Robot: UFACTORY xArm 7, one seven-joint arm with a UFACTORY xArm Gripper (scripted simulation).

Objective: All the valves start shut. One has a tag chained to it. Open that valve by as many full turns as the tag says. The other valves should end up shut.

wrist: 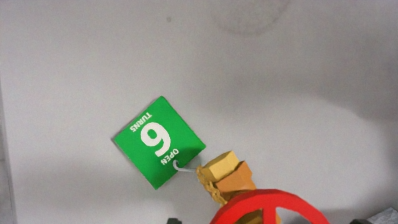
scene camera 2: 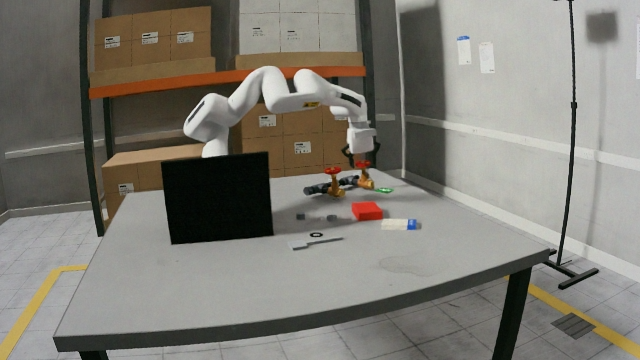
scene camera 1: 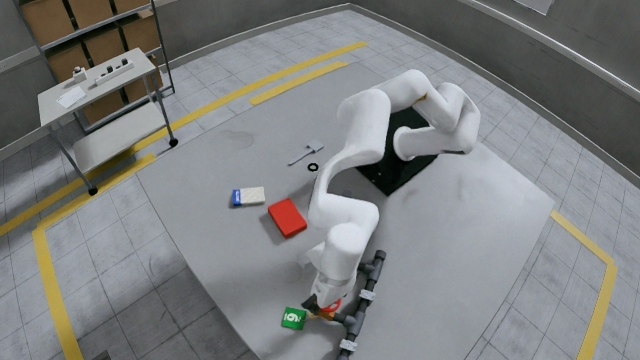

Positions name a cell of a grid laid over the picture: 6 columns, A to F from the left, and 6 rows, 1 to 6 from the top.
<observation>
I see my gripper (scene camera 1: D6) and a red block (scene camera 1: C4).
The wrist view does not show the red block: it is out of frame.
</observation>
